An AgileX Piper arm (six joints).
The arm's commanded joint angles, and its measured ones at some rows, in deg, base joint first. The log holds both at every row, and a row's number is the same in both.
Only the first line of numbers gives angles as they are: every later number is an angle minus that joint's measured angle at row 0.
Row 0, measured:
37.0, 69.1, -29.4, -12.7, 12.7, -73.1
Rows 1 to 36, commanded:
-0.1, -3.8, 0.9, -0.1, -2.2, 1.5
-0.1, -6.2, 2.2, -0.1, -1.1, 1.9
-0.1, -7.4, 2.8, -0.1, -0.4, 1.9
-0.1, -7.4, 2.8, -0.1, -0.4, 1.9
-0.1, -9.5, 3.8, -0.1, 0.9, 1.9
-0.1, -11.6, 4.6, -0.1, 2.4, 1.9
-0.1, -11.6, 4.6, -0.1, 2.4, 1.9
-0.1, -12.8, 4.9, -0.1, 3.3, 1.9
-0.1, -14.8, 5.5, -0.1, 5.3, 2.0
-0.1, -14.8, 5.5, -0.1, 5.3, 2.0
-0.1, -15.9, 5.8, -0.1, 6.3, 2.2
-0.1, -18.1, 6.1, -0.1, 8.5, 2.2
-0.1, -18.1, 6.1, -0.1, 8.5, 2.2
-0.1, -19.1, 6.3, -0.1, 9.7, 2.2
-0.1, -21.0, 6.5, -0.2, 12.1, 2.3
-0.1, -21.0, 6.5, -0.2, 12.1, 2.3
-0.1, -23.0, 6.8, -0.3, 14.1, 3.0
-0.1, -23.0, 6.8, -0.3, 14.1, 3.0
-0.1, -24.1, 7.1, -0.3, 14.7, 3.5
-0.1, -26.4, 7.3, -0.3, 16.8, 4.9
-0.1, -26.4, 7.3, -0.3, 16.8, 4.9
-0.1, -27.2, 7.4, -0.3, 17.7, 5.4
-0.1, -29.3, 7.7, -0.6, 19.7, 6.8
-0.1, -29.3, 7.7, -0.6, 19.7, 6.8
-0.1, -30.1, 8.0, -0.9, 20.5, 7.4
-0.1, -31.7, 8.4, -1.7, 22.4, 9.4
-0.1, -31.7, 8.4, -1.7, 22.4, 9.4
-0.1, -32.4, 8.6, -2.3, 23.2, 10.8
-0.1, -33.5, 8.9, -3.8, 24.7, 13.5
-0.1, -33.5, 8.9, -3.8, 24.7, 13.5
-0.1, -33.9, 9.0, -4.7, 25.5, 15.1
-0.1, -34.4, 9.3, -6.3, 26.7, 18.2
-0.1, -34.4, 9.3, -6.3, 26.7, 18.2
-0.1, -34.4, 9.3, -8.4, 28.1, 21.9
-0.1, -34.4, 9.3, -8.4, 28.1, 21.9
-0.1, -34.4, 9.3, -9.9, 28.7, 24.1
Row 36, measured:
0.0, -33.5, 9.6, -4.8, 30.0, 18.3
